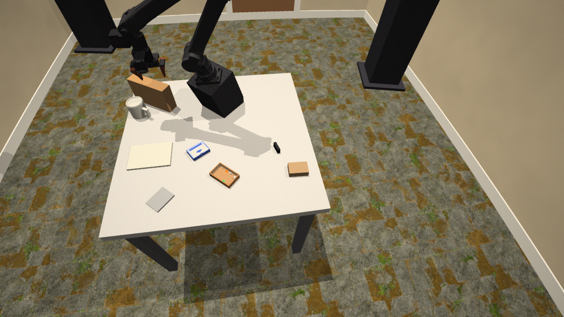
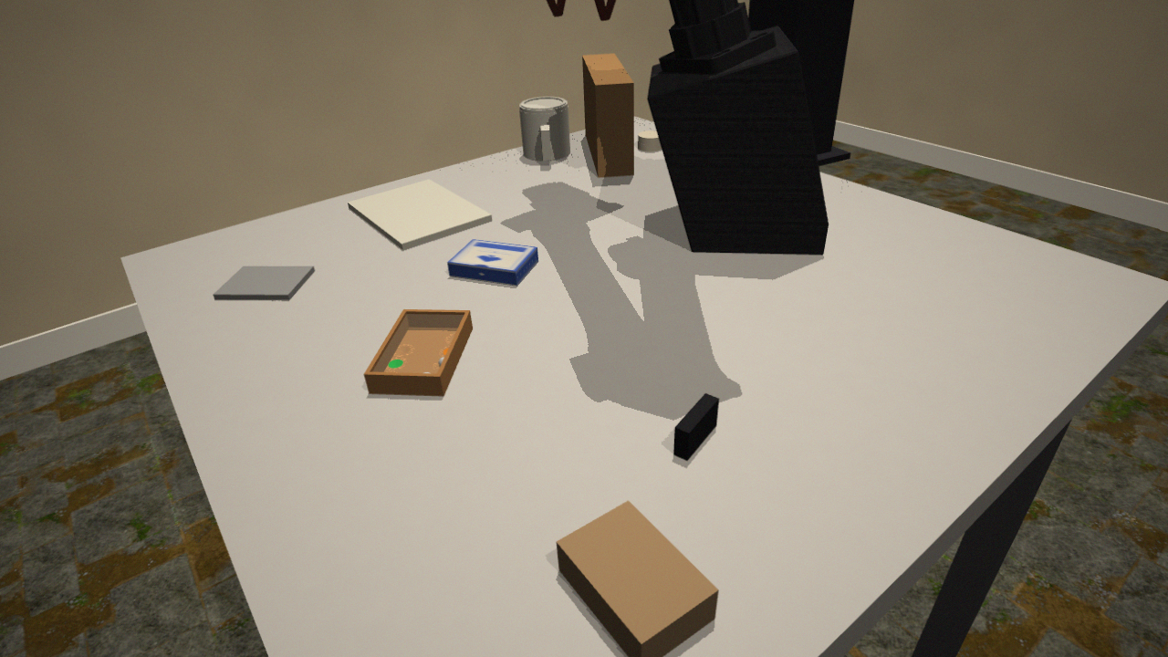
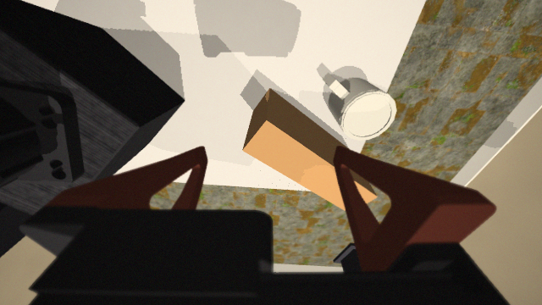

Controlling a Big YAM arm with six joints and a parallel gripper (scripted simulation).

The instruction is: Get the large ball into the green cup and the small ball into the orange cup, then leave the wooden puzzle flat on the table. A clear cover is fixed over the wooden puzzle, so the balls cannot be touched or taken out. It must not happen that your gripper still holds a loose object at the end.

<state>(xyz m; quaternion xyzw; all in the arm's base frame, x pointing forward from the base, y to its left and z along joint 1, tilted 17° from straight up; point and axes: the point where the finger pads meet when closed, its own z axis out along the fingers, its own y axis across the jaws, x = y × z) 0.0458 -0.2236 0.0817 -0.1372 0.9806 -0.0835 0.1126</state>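
Now: the wooden puzzle 350 mm ahead of my hand, 340 mm to the left of it and 230 mm below it. Round my hand: cream sheet (260 mm ahead, 230 mm below, 10 mm to the right); grey tile (480 mm ahead, 240 mm below, 100 mm to the left); black block (560 mm to the left, 220 mm below, 190 mm ahead).
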